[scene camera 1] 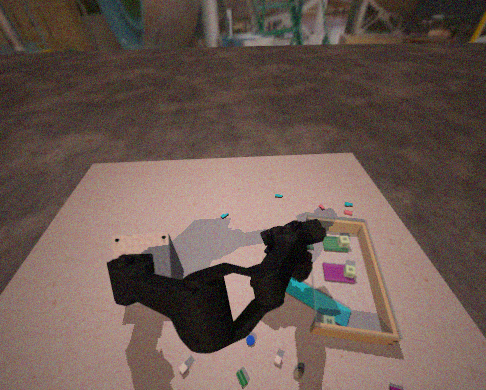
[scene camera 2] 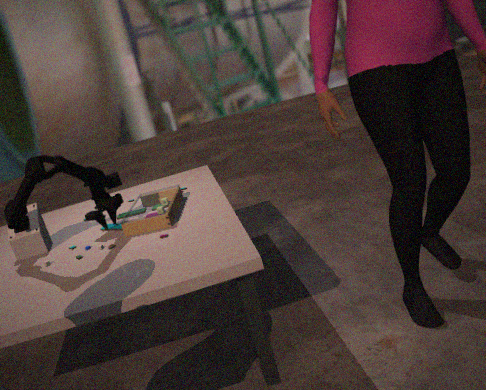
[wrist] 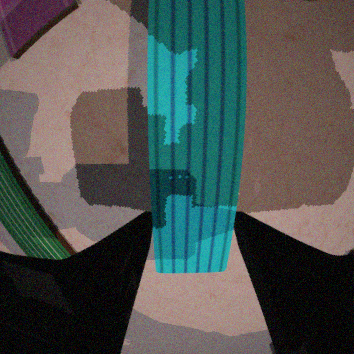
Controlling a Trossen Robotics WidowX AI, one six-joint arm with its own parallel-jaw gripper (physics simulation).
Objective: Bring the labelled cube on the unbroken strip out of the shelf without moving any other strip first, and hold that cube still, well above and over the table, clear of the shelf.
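Note:
My gripper is shut on the near end of the teal strip, low over the table outside the shelf. The strip runs slantwise into the low, wood-walled shelf. A pale cube is at the strip's far end, near the shelf's front wall; I cannot tell if it touches the strip. A second cube is on a green piece. A third cube is on a magenta strip. The labels are not clearly legible.
A green strip lies left of my fingers in the wrist view; the arm hides part of it in scene camera 1. A blue piece, a green striped block and other small pieces lie on the table. A person stands beyond it.

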